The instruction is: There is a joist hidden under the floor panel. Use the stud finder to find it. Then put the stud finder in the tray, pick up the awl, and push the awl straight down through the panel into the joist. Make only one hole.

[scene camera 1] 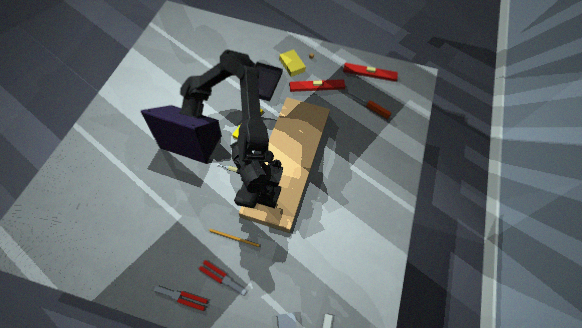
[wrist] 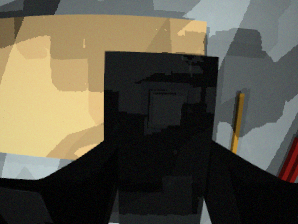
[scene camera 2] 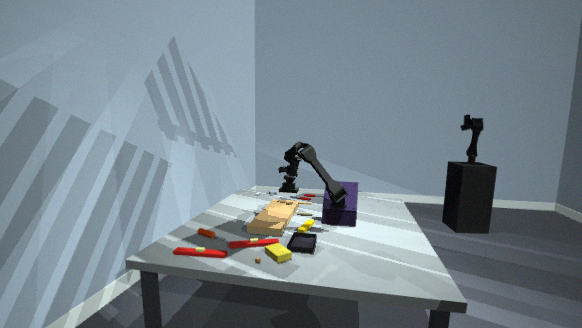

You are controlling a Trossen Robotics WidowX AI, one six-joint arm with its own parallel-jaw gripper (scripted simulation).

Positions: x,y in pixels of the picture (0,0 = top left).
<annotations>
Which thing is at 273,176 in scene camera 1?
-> My gripper.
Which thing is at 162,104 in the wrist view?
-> A black stud finder.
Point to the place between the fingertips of my gripper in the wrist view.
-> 159,137
</annotations>
